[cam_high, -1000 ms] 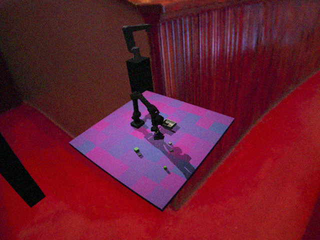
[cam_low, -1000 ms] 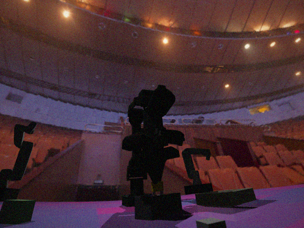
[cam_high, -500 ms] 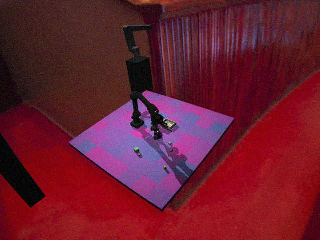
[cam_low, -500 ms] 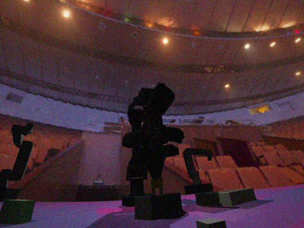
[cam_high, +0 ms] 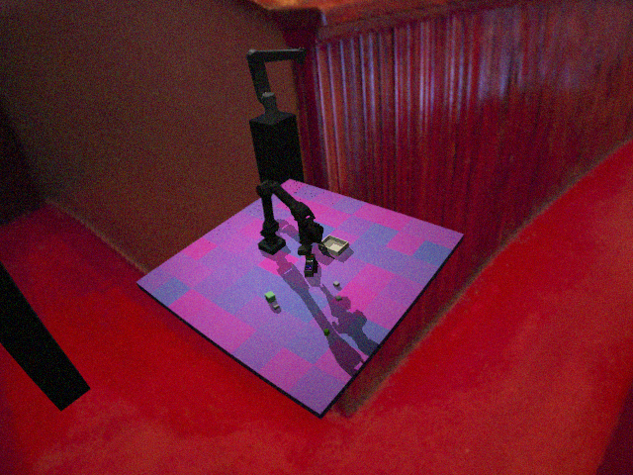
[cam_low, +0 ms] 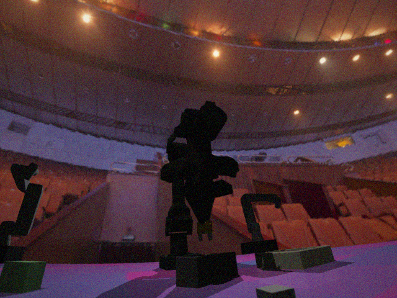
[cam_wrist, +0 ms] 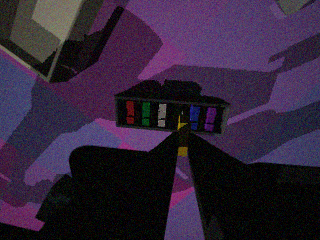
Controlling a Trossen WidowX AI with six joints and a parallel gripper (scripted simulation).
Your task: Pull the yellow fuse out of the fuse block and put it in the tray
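My gripper tip is now 21 cm to the right of the pale square tray, 9 cm above it and 1 cm past it. Round my gripper tip: yellow fuse (1 cm below); green cube (27 cm to the right, 8 cm below, 1 cm behind).
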